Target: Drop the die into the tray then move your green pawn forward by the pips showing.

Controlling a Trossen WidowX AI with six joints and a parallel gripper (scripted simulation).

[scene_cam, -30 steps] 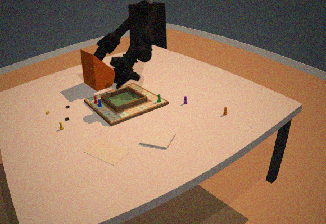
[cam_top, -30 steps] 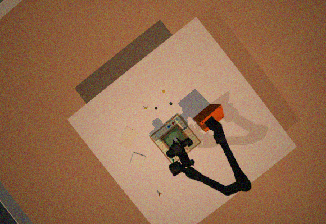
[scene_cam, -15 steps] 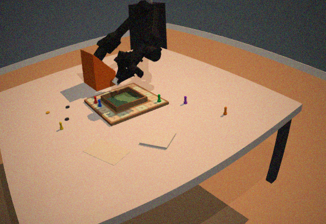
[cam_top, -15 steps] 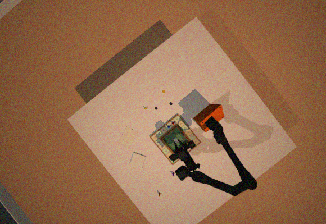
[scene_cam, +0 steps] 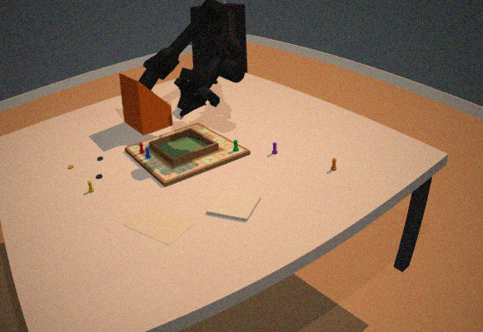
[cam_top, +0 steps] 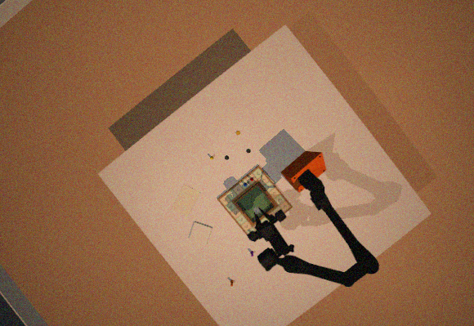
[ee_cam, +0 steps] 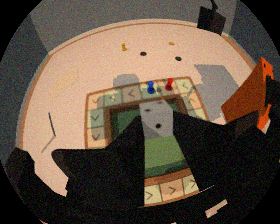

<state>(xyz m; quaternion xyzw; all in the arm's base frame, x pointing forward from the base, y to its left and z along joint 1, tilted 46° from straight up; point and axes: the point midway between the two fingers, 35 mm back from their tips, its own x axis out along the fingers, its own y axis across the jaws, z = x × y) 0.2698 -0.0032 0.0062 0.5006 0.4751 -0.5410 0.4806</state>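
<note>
Now: gripper tip right at the white die. The rest, counted from my gripper tip: blue pawn (110 mm to the right, 100 mm below, 30 mm behind); then green pawn (120 mm ahead, 110 mm to the left, 100 mm below); then red pawn (100 mm to the right, 100 mm below, 70 mm behind).
</note>
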